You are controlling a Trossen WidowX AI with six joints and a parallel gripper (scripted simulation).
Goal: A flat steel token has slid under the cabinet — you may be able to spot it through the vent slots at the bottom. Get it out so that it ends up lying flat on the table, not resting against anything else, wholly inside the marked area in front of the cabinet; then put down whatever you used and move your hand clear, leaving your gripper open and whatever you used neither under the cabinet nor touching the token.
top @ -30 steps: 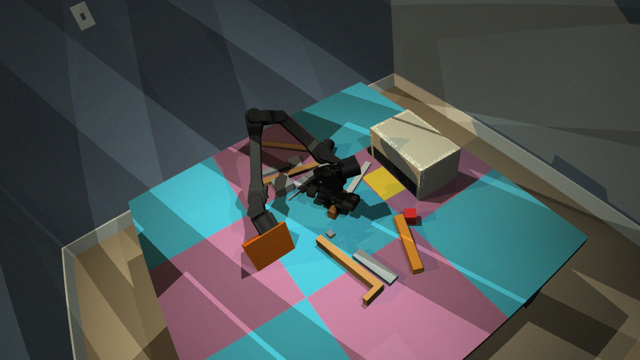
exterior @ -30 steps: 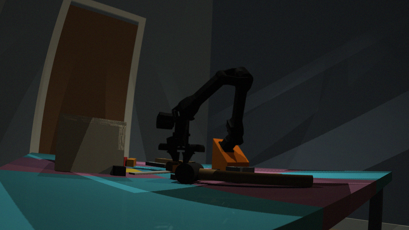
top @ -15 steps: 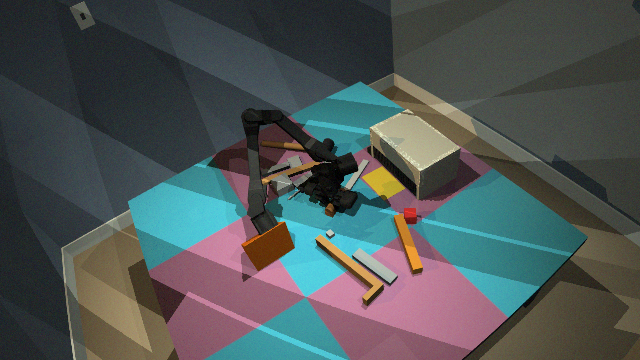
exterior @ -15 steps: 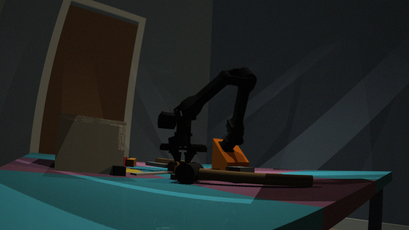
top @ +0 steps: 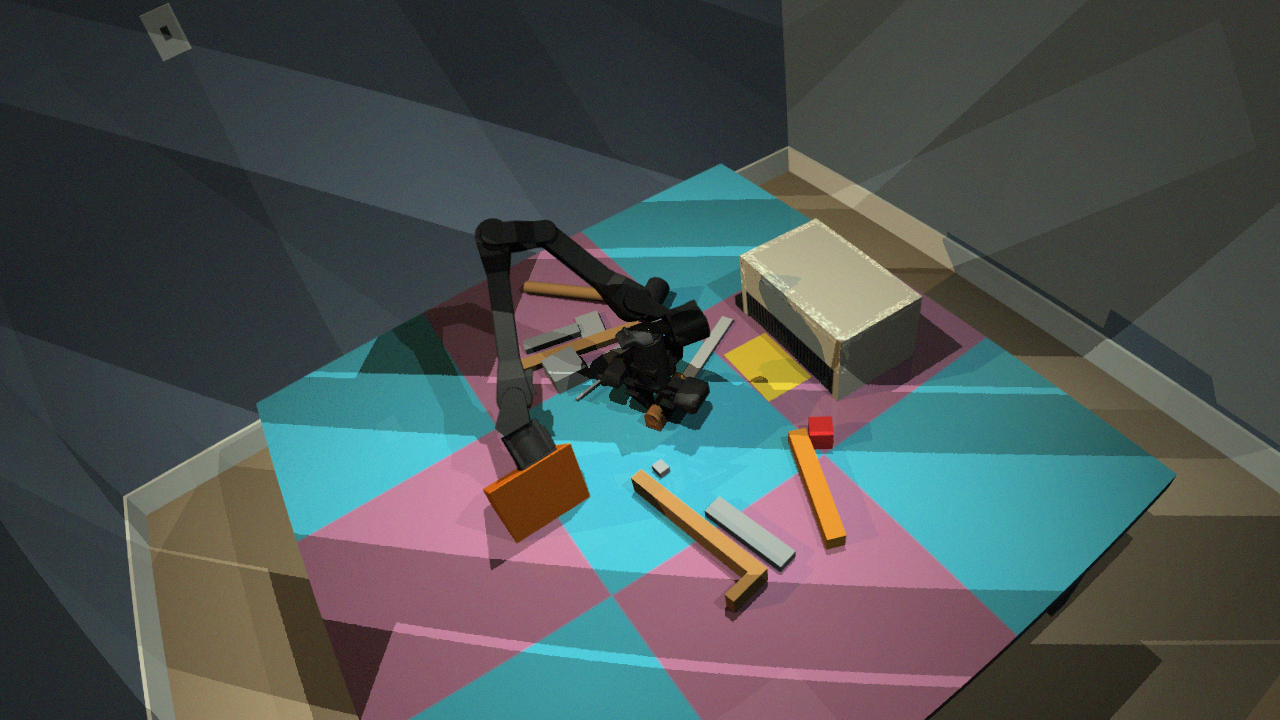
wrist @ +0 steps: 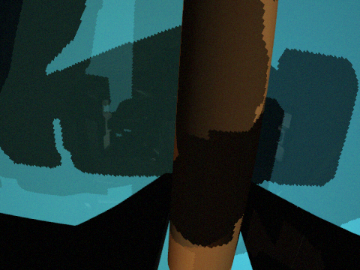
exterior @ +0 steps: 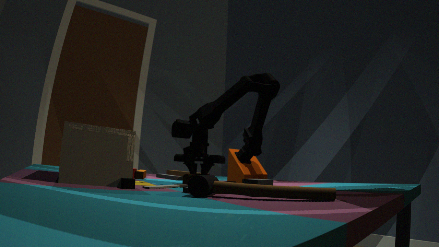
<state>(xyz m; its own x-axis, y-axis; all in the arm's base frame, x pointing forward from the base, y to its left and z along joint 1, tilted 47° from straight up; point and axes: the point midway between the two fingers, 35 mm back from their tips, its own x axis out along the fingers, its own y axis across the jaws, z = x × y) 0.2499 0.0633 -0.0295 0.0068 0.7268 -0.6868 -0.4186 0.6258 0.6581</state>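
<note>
Right now my gripper tip is 150 mm to the right of the screwdriver and 30 mm past it. Round my gripper tip: long wooden stick 260 mm to the left, 40 mm behind; then small grey cube 100 mm to the right, 70 mm behind; then grey block 210 mm to the left, 80 mm behind, 10 mm above.
</note>
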